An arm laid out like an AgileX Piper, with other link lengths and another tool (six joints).
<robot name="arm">
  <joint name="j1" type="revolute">
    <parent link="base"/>
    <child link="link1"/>
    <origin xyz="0 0 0.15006" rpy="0 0 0"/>
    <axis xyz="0 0 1"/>
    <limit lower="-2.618" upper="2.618"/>
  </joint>
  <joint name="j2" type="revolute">
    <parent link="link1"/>
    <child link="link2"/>
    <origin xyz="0 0 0" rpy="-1.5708 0 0"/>
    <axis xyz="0 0 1"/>
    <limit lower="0" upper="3.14"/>
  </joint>
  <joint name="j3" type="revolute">
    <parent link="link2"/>
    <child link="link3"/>
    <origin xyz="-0.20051 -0.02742 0" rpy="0 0 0"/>
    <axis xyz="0 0 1"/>
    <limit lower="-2.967" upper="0"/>
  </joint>
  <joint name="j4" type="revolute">
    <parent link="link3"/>
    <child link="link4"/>
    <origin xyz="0.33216 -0.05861 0" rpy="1.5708 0 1.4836"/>
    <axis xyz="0 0 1"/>
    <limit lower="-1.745" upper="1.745"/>
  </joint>
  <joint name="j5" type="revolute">
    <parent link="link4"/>
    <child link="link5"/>
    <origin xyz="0 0 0" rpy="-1.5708 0 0"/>
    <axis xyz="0 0 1"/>
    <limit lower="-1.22" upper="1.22"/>
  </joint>
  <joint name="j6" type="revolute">
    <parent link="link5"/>
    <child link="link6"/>
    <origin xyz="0 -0.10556 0" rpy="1.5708 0 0"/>
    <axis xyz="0 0 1"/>
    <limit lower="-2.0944" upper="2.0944"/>
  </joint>
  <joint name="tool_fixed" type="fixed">
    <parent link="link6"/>
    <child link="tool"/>
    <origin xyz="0.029 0.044 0.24" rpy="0.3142 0 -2.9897"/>
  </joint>
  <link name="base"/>
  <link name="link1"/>
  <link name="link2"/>
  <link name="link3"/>
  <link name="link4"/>
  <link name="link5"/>
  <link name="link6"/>
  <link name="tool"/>
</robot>
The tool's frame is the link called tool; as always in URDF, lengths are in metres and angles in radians.
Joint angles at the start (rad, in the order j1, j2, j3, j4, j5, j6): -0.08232 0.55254 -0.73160 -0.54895 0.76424 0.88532
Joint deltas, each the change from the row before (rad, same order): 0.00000 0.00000 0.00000 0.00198 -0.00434 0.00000; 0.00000 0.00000 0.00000 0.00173 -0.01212 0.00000; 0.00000 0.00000 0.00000 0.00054 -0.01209 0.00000; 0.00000 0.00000 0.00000 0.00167 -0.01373 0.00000; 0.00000 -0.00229 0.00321 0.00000 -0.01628 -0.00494; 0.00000 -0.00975 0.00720 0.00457 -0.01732 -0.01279; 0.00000 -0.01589 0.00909 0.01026 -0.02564 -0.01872; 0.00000 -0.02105 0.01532 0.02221 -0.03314 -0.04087; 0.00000 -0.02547 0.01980 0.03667 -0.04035 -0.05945; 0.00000 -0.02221 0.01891 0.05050 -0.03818 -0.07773; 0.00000 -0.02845 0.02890 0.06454 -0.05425 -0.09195; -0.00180 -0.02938 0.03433 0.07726 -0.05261 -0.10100
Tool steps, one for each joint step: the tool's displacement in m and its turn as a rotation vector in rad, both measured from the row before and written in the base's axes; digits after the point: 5 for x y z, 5 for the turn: 0.00082 0.00096 0.00105 0.00101 -0.00380 0.00270; 0.00211 0.00186 0.00322 -0.00084 -0.01032 0.00653; 0.00202 0.00162 0.00332 -0.00197 -0.01021 0.00619; 0.00227 0.00208 0.00372 -0.00122 -0.01169 0.00729; 0.00214 0.00208 0.00339 -0.00745 -0.01077 0.00981; 0.00130 0.00321 0.00408 -0.01031 -0.01237 0.01401; 0.00169 0.00544 0.00765 -0.01223 -0.02199 0.02110; 0.00173 0.00854 0.00681 -0.02215 -0.02061 0.03347; 0.00175 0.01174 0.00710 -0.02729 -0.02319 0.04363; 0.00146 0.01313 0.00486 -0.03126 -0.01722 0.04780; 0.00189 0.01614 0.00653 -0.03501 -0.02963 0.05611; 0.00105 0.01531 0.00388 -0.03165 -0.02826 0.05197
